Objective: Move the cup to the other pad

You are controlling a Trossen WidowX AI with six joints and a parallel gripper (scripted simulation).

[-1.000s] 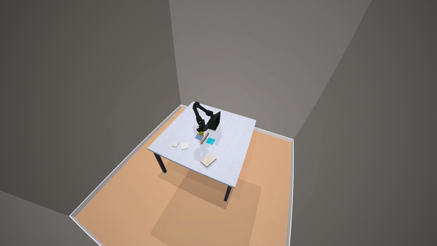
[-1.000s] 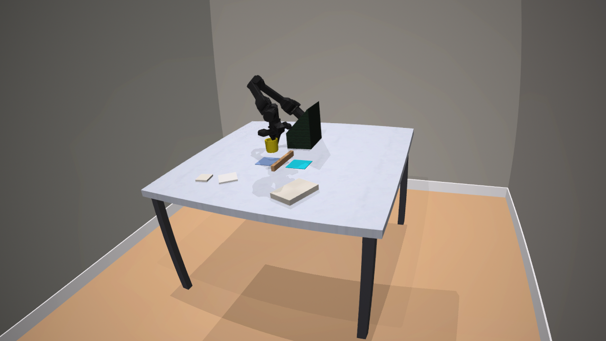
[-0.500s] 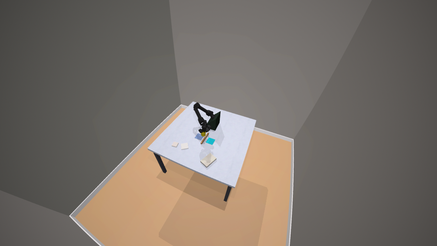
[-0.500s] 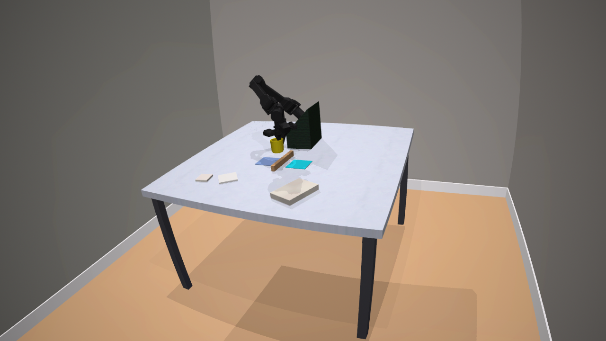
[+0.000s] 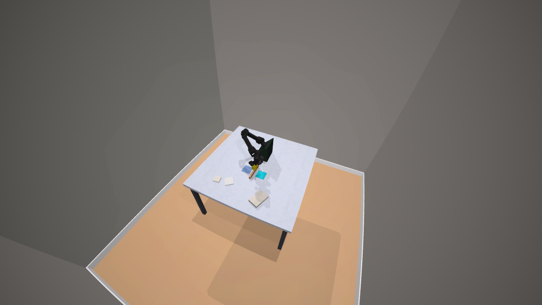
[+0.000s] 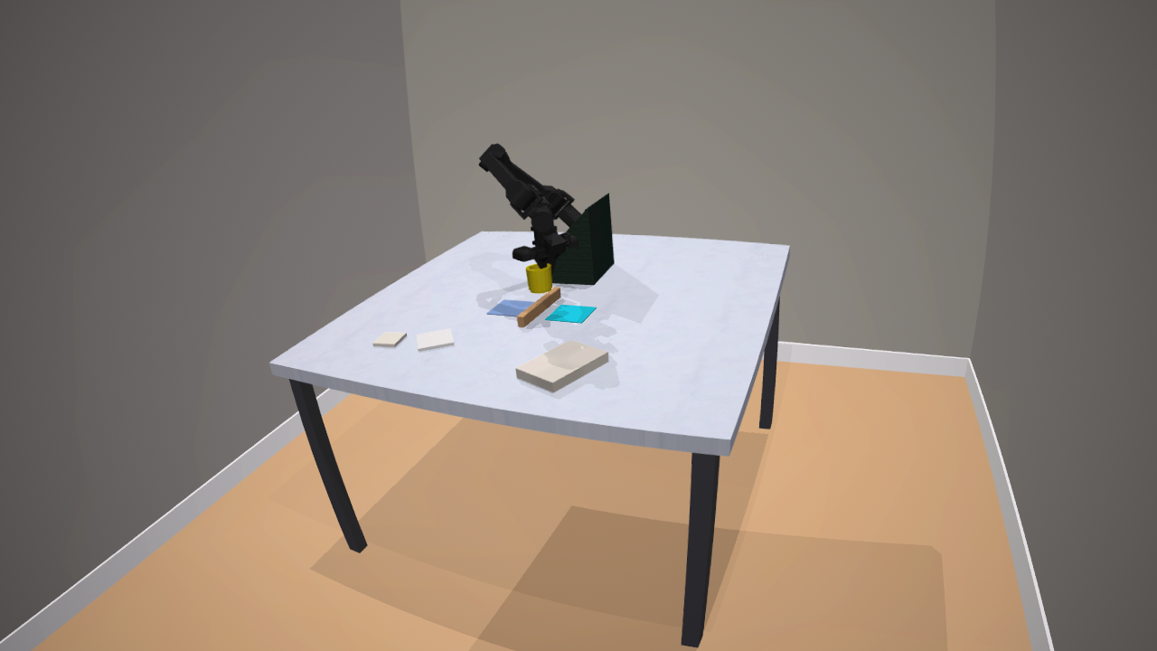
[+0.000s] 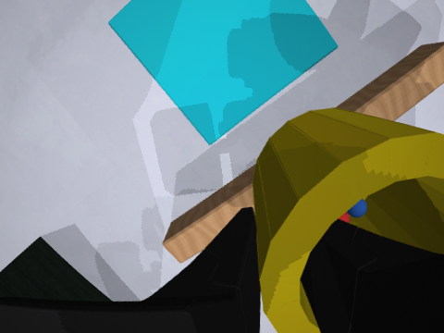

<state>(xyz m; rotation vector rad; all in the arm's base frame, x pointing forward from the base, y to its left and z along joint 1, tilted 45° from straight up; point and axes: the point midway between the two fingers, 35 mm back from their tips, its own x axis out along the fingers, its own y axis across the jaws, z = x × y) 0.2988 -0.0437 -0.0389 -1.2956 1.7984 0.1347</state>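
Now: the cyan pad 10 cm below my gripper tip, 7 cm to the left of it and 4 cm ahead of it. Round my gripper tip: yellow cup 2 cm to the right, 2 cm ahead; then red marble 4 cm to the right, 2 cm below, 2 cm ahead; then blue marble 4 cm to the right, 3 cm ahead, 2 cm below.
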